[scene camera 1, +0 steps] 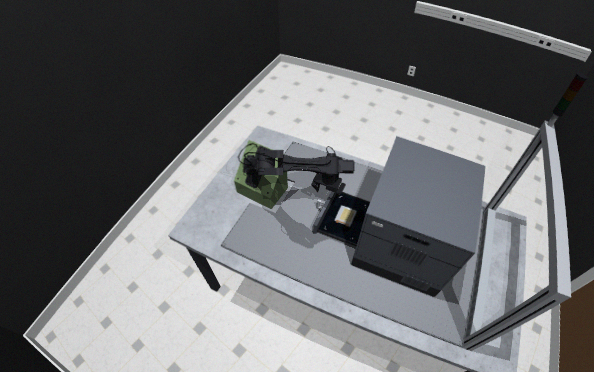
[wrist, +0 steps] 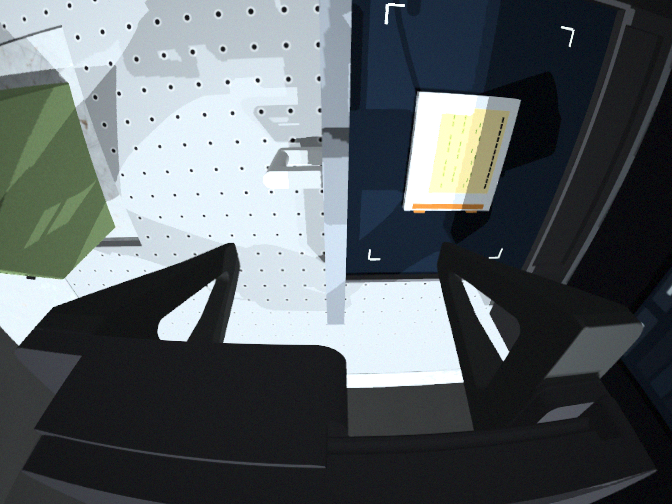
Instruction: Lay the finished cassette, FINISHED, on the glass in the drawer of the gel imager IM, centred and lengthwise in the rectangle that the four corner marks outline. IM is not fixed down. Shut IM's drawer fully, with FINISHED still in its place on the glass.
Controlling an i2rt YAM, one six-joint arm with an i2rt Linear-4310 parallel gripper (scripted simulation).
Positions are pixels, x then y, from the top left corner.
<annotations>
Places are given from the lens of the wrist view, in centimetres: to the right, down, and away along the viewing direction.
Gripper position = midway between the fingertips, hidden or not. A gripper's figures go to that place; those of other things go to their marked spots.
my gripper (wrist: 338, 253): 0, 0, 13
finished cassette (wrist: 459, 143): 10, -9, 22
gel imager (wrist: 618, 260): 21, 0, 18
</annotations>
